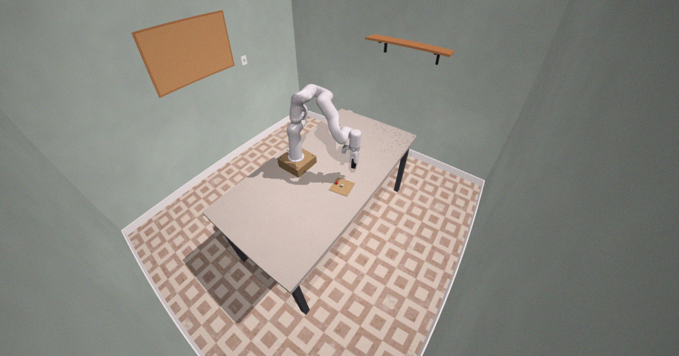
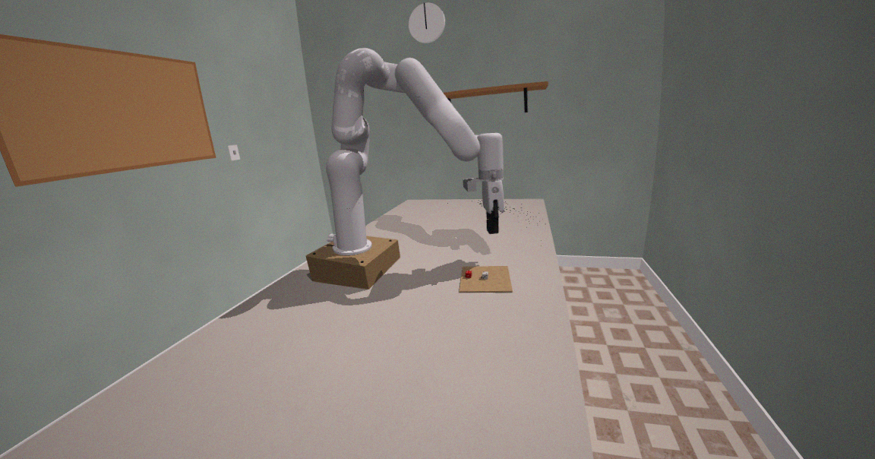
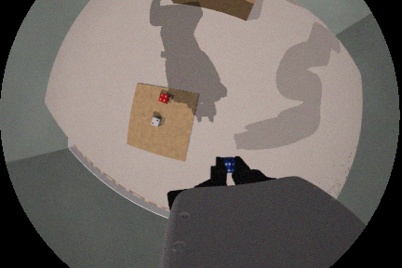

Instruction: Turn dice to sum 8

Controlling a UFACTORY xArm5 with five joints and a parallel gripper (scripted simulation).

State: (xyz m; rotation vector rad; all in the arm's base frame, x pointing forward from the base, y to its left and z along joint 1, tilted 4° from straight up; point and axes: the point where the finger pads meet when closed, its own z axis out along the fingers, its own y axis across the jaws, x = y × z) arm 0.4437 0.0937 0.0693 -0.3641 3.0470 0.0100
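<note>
My gripper is now 1 cm past the blue die and 1 cm above it. Also, from my hand: tan mat (13 cm to the right, 11 cm below, 2 cm behind); then white die (13 cm to the right, 10 cm below, 2 cm behind); then red die (13 cm to the right, 10 cm below, 7 cm behind).
</note>
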